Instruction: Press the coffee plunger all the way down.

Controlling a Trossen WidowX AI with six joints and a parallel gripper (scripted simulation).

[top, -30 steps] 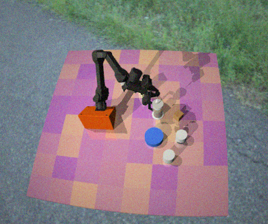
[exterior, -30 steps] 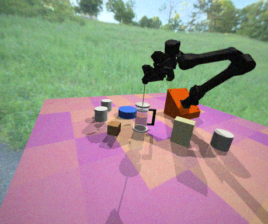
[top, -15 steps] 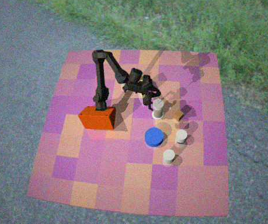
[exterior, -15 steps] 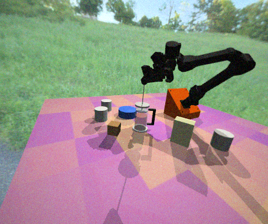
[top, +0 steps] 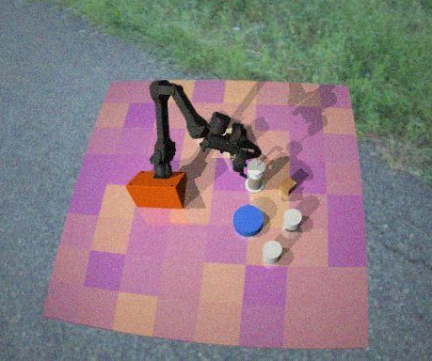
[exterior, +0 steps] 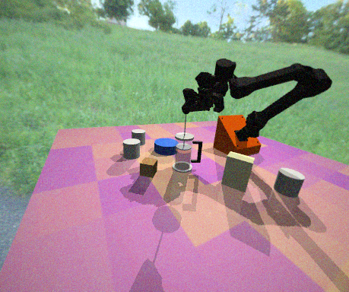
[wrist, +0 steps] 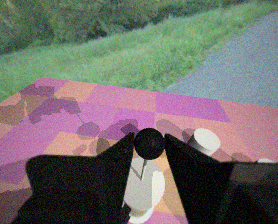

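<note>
Right now the coffee press is 30 mm behind my gripper tip and 120 mm below it. From my gripper tip the other things lie so: pale yellow block 140 mm behind, 160 mm to the left, 180 mm below.
</note>
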